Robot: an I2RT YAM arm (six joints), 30 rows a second.
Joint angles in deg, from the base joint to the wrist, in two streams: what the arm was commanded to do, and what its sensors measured. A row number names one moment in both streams.
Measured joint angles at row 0:
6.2 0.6 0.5 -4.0 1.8 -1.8
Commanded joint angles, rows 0 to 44:
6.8 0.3 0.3 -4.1 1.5 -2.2
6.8 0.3 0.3 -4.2 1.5 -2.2
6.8 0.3 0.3 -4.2 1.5 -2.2
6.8 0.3 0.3 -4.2 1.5 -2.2
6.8 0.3 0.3 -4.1 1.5 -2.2
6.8 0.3 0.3 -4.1 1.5 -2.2
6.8 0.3 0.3 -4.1 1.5 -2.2
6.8 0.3 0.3 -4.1 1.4 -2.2
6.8 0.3 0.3 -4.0 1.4 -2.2
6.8 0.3 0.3 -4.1 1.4 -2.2
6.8 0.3 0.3 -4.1 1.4 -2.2
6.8 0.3 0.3 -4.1 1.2 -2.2
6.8 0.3 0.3 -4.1 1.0 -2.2
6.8 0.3 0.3 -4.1 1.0 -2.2
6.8 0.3 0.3 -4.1 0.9 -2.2
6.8 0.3 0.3 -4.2 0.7 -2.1
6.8 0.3 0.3 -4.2 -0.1 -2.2
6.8 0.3 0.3 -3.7 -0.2 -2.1
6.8 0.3 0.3 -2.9 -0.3 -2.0
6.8 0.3 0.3 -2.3 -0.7 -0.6
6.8 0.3 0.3 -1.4 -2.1 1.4
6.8 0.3 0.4 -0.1 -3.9 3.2
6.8 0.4 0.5 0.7 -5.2 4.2
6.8 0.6 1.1 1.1 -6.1 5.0
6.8 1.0 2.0 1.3 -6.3 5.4
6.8 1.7 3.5 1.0 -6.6 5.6
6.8 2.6 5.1 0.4 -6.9 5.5
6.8 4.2 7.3 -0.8 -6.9 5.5
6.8 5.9 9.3 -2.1 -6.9 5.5
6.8 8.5 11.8 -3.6 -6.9 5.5
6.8 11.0 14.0 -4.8 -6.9 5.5
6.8 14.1 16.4 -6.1 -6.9 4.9
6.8 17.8 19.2 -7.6 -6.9 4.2
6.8 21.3 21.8 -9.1 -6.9 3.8
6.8 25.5 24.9 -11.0 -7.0 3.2
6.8 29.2 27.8 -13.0 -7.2 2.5
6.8 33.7 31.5 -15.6 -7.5 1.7
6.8 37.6 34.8 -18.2 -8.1 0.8
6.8 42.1 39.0 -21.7 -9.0 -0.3
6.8 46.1 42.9 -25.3 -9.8 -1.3
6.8 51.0 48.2 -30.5 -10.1 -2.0
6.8 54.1 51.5 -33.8 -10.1 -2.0
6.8 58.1 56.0 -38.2 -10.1 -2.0
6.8 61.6 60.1 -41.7 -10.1 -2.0
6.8 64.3 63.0 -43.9 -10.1 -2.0
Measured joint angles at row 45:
6.2 58.4 54.9 -40.4 -8.8 -0.2
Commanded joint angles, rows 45 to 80:
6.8 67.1 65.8 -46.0 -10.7 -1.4
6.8 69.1 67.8 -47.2 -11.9 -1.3
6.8 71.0 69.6 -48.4 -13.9 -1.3
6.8 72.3 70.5 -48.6 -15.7 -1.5
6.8 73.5 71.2 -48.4 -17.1 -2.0
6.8 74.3 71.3 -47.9 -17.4 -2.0
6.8 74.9 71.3 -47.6 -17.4 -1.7
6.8 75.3 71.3 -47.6 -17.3 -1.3
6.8 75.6 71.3 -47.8 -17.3 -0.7
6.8 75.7 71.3 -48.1 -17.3 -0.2
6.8 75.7 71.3 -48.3 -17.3 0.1
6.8 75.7 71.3 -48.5 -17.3 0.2
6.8 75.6 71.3 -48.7 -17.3 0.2
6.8 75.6 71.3 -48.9 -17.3 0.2
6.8 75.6 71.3 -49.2 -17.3 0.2
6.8 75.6 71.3 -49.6 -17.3 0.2
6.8 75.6 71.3 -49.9 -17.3 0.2
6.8 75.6 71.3 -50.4 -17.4 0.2
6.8 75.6 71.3 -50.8 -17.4 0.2
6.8 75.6 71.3 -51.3 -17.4 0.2
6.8 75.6 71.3 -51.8 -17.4 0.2
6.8 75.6 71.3 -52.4 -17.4 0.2
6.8 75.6 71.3 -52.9 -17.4 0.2
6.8 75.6 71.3 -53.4 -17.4 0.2
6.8 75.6 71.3 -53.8 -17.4 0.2
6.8 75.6 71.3 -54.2 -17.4 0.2
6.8 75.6 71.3 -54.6 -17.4 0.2
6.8 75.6 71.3 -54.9 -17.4 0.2
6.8 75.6 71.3 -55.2 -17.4 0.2
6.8 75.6 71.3 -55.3 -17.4 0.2
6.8 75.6 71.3 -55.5 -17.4 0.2
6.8 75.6 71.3 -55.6 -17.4 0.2
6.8 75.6 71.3 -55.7 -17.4 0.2
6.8 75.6 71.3 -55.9 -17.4 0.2
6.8 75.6 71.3 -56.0 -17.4 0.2
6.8 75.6 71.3 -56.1 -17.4 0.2
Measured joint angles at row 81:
6.2 75.8 70.3 -55.8 -16.8 -0.3
